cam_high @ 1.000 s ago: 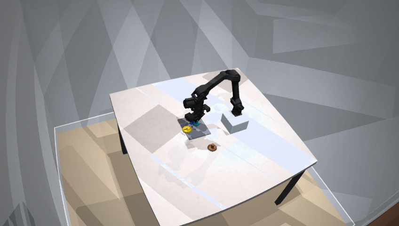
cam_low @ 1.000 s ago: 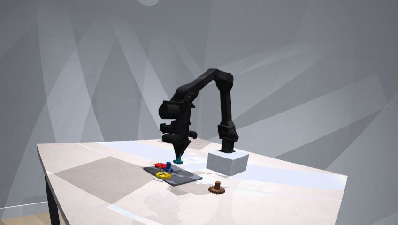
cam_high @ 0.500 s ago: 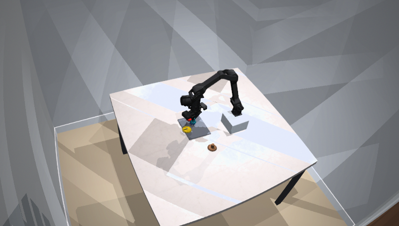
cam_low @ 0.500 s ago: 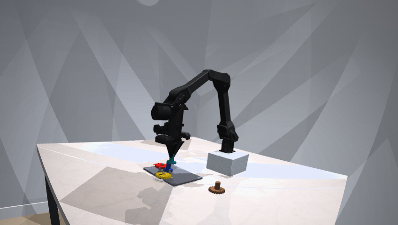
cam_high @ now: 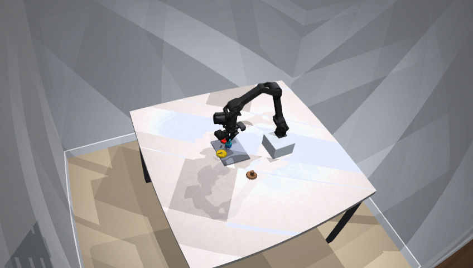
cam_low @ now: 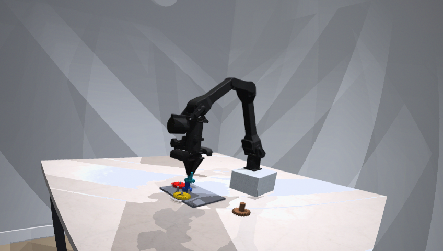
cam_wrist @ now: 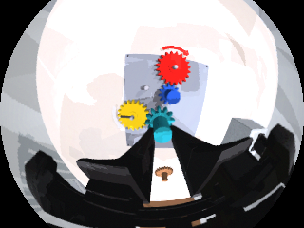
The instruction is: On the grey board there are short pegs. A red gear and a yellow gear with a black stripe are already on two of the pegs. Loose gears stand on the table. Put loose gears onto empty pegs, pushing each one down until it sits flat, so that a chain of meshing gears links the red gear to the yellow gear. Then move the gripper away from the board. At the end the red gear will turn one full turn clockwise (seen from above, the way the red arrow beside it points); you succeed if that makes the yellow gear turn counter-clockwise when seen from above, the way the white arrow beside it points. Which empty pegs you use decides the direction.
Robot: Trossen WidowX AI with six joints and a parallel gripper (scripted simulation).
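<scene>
The blue gear lies 6 cm below my gripper tip, 3 cm to the right of it and 2 cm behind it. Round my gripper tip: yellow gear: 7 cm below, 5 cm ahead, 2 cm to the left; then teal gear: 1 cm below; then grey board: 8 cm below, 2 cm behind.
</scene>
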